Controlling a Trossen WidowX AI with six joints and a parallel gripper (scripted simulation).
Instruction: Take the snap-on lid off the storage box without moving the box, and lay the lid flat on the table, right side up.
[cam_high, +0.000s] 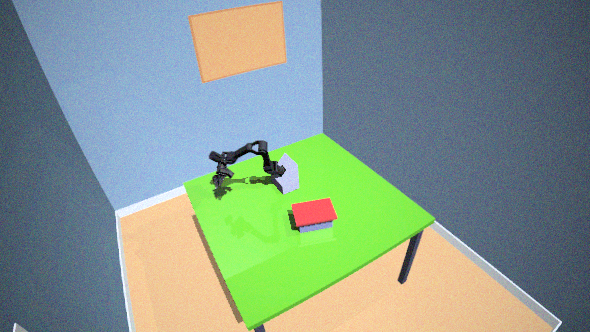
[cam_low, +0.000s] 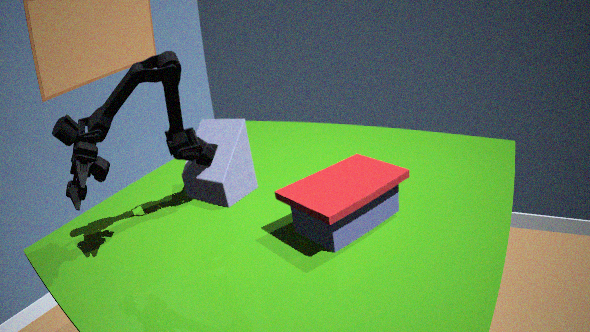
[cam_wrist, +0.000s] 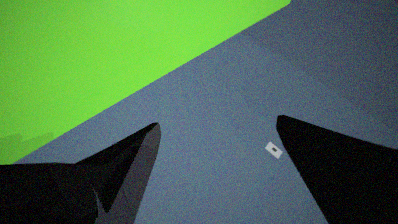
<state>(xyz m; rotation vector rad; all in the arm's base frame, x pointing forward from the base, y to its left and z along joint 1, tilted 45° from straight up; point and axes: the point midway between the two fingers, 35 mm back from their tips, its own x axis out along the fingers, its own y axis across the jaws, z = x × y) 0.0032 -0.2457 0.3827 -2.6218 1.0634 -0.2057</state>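
The red lid is 41 cm ahead of my gripper tip, 46 cm to the left of it and 11 cm below it. From my gripper tip the other things lie so: grey-blue storage box (41 cm ahead, 46 cm to the left, 15 cm below).
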